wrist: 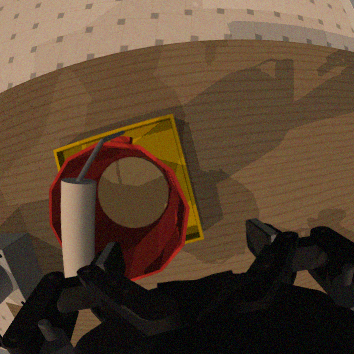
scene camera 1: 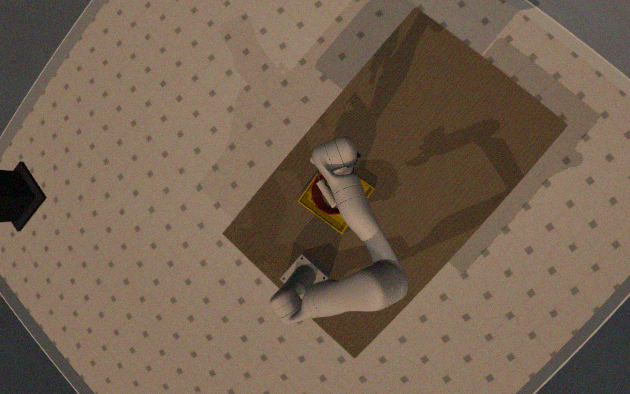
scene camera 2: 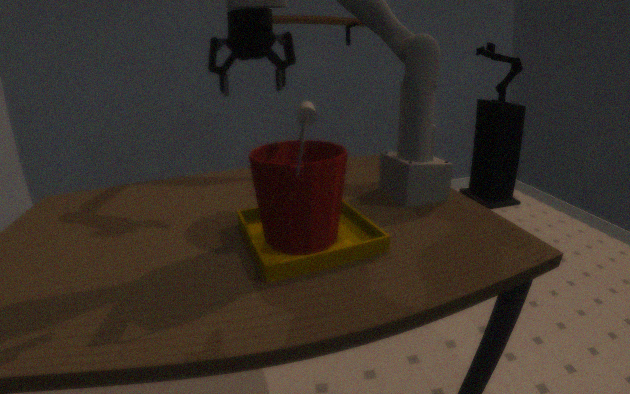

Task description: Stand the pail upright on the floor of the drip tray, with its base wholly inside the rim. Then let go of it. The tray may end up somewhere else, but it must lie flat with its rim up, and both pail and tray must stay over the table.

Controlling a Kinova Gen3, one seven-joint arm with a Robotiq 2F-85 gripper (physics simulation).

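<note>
The red pail stands upright in the yellow drip tray. Its base looks inside the rim in scene camera 2; the far side of the base is hidden there. The tray lies flat on the table, rim up. The pail's handle, with a white grip, stands up above the pail's mouth. My gripper is open and empty. It is above the pail's rim level, apart from the pail, and hidden under the arm in scene camera 1.
The wooden table carries my arm's pale base. The tray is near one long table edge. A dark pedestal with a small dark arm stands on the floor beyond the table.
</note>
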